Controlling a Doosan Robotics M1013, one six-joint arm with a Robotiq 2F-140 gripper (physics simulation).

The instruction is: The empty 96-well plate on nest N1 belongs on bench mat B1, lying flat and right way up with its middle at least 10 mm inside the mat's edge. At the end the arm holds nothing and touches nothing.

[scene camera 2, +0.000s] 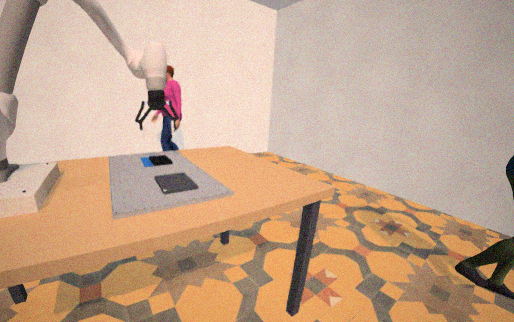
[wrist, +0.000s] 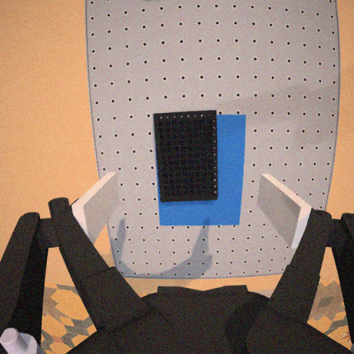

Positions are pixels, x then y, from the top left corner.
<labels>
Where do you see a black 96-well plate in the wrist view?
At 186, 142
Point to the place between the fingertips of my gripper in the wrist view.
188, 188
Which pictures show my gripper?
Scene camera 2 and the wrist view: all of them.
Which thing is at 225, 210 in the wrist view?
A blue bench mat B1.
</labels>
